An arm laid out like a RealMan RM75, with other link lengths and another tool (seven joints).
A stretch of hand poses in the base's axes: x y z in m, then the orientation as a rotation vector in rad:
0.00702 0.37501 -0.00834 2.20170 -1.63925 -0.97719
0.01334 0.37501 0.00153 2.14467 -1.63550 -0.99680
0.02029 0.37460 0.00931 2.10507 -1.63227 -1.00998
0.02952 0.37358 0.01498 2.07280 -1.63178 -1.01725
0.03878 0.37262 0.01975 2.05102 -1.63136 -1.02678
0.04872 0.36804 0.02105 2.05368 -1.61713 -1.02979
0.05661 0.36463 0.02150 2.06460 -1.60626 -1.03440
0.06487 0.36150 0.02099 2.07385 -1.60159 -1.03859
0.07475 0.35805 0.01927 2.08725 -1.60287 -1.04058
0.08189 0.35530 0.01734 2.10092 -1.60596 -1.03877
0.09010 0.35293 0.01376 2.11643 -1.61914 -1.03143
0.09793 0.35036 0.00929 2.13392 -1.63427 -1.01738
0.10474 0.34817 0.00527 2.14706 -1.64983 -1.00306
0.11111 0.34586 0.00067 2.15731 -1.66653 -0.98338
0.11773 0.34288 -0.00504 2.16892 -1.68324 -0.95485
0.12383 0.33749 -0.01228 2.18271 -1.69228 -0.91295
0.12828 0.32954 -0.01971 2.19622 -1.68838 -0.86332
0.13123 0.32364 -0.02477 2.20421 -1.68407 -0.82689
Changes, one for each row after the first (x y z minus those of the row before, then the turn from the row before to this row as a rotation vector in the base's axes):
0.00632 0.00000 0.00987 -0.02269 0.04338 -0.00975
0.00695 -0.00041 0.00778 -0.01575 0.03026 -0.00668
0.00923 -0.00102 0.00567 -0.01452 0.02270 -0.00645
0.00926 -0.00096 0.00477 -0.00677 0.01684 -0.00547
0.00994 -0.00458 0.00130 0.00177 0.00513 0.00958
0.00789 -0.00341 0.00045 0.00809 -0.00094 0.00819
0.00826 -0.00313 -0.00051 0.00759 -0.00256 0.00369
0.00988 -0.00345 -0.00172 0.00936 -0.00825 0.00067
0.00714 -0.00275 -0.00193 0.00735 -0.01036 0.00029
0.00821 -0.00237 -0.00358 0.00625 -0.01721 -0.00524
0.00783 -0.00257 -0.00447 0.00360 -0.02135 -0.00490
0.00681 -0.00219 -0.00402 0.00109 -0.01886 -0.00584
0.00637 -0.00231 -0.00460 -0.00360 -0.01926 -0.00606
0.00662 -0.00298 -0.00571 -0.00802 -0.02309 -0.00427
0.00610 -0.00539 -0.00724 -0.01592 -0.02612 0.00356
0.00445 -0.00795 -0.00743 -0.02274 -0.02400 0.01337
0.00295 -0.00590 -0.00506 -0.01781 -0.01626 0.01031

